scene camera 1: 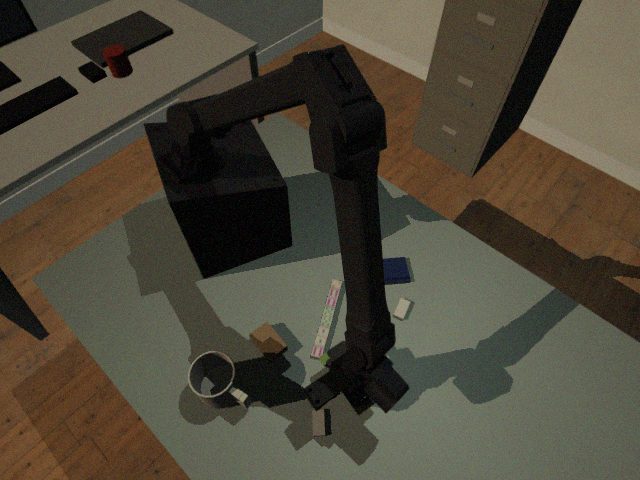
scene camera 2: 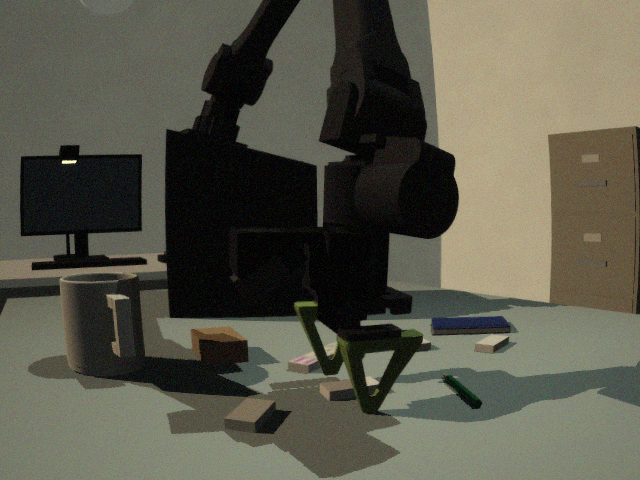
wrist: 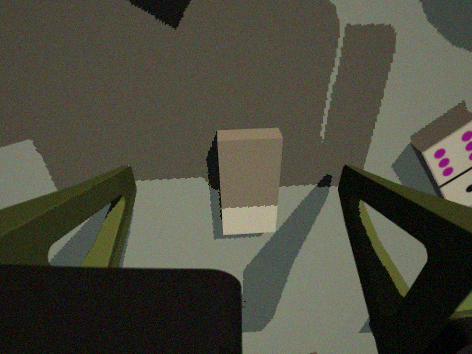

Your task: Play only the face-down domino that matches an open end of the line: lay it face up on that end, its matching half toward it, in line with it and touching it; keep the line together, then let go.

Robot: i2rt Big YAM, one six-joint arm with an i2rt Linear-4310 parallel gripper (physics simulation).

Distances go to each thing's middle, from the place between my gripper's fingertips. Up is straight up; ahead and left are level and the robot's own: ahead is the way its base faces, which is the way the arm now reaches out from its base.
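From my hand: brown block (scene camera 2: 221,345), 190 mm behind, 70 mm to the right, 10 mm above; blue book (scene camera 2: 496,324), 140 mm behind, 280 mm to the left; grey mug (scene camera 2: 101,312), 170 mm behind, 210 mm to the right, 50 mm above.
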